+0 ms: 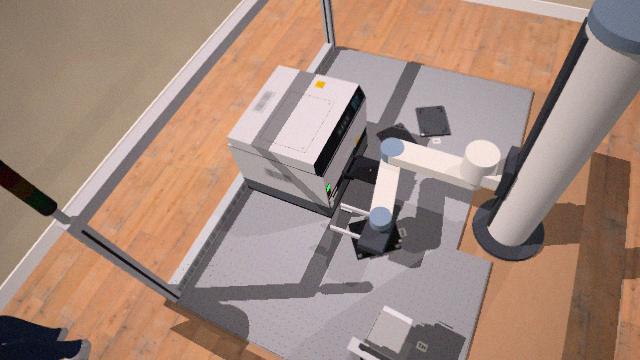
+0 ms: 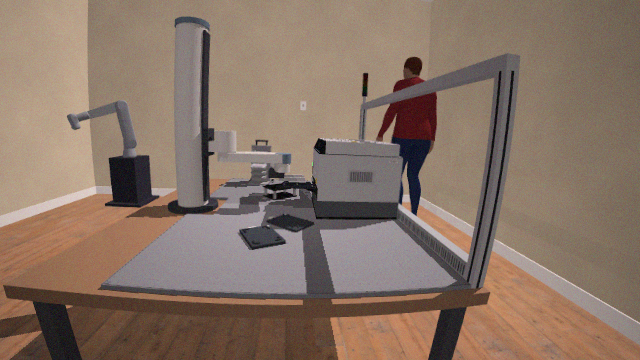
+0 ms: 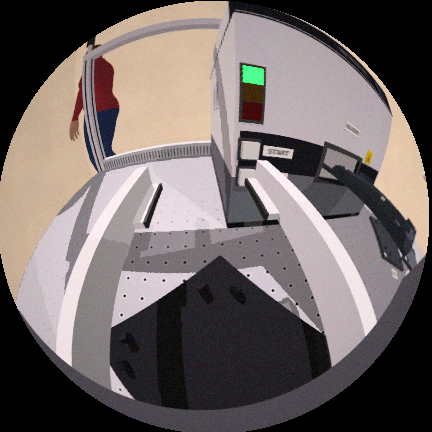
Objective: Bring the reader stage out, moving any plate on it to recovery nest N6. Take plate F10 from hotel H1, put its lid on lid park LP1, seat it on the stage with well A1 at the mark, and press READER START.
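Places are measured from the arm's base along level axes (x up, y ahead, z left), in metres.
Where they show: gripper, fingertip midpoint: (image 1: pixel 335 216) (image 2: pixel 304 178) (image 3: pixel 202 172); arm's base at its link origin: (image 1: pixel 507 229) (image 2: pixel 193 206).
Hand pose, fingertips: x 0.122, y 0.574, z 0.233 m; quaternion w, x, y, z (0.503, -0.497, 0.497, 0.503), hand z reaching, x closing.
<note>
Each offset is from my fingertips to the top centre of the thing. "pt": to the spot under its first point.
The white reader @(dz -0.220, dx +0.238, dy +0.231 m) (image 1: pixel 295 115) (image 2: pixel 357 175) (image 3: pixel 310 60) shows a green light @(pt dz -0.050, dx +0.089, dy +0.042 m) (image 3: pixel 253 75). Its dark stage @(dz -0.218, dx +0.014, dy -0.031 m) (image 1: pixel 365 170) (image 3: pixel 375 192) sticks out of the slot; no plate shows on it. The START button @(dz -0.049, dx +0.017, dy +0.042 m) (image 3: pixel 250 150) is uncovered. The STAGE button @(dz -0.049, dx -0.015, dy +0.042 m) (image 3: pixel 244 176) is partly hidden behind the right finger. My gripper (image 1: pixel 337 216) (image 3: pixel 202 172) is shut with nothing between its fingers, which point at the reader's front near the buttons. Hotel H1 (image 1: pixel 390 330) (image 2: pixel 260 172) stands apart from my gripper; plate F10 cannot be made out. Labels LP1 and N6 are not readable.
A dark platform @(dz -0.012, dx -0.039, dy -0.141 m) (image 1: pixel 367 252) (image 3: pixel 240 350) lies below my gripper. Two dark nests @(pt dz -0.617, dx -0.097, dy -0.181 m) (image 1: pixel 433 121) (image 2: pixel 261 236) @(pt dz -0.482, dx -0.099, dy -0.068 m) (image 2: pixel 291 222) lie beyond the arm. A frame post @(dz -0.938, dx +0.458, dy +0.450 m) (image 2: pixel 492 165) stands at the mat's corner. A person (image 2: pixel 415 110) (image 3: pixel 102 95) is behind the frame.
</note>
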